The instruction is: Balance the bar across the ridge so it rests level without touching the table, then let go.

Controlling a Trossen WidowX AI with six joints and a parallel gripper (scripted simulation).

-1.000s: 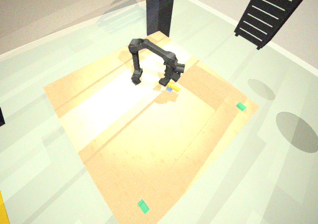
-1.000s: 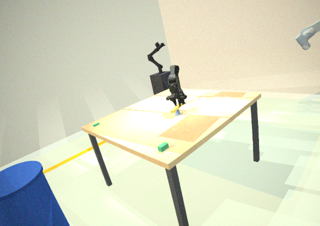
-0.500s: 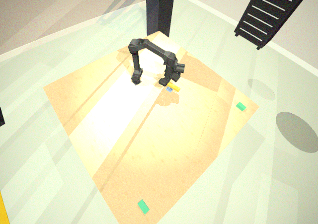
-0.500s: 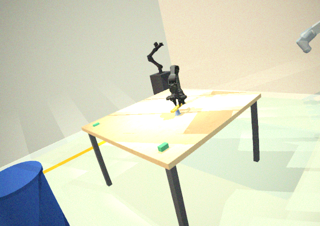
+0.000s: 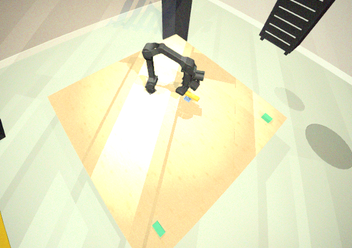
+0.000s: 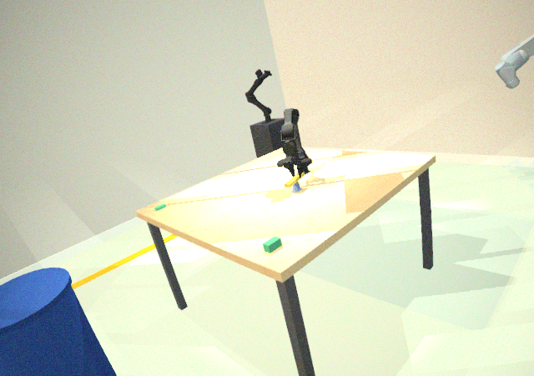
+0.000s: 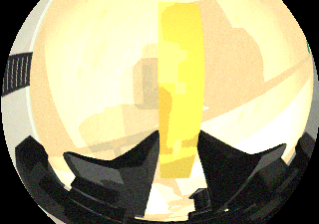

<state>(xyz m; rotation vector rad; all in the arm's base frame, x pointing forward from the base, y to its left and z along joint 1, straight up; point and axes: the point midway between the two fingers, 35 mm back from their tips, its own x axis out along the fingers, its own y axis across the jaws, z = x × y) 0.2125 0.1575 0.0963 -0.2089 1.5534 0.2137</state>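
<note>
My gripper tip is now 3 cm short of the yellow bar and 1 cm to the right of it.
</note>
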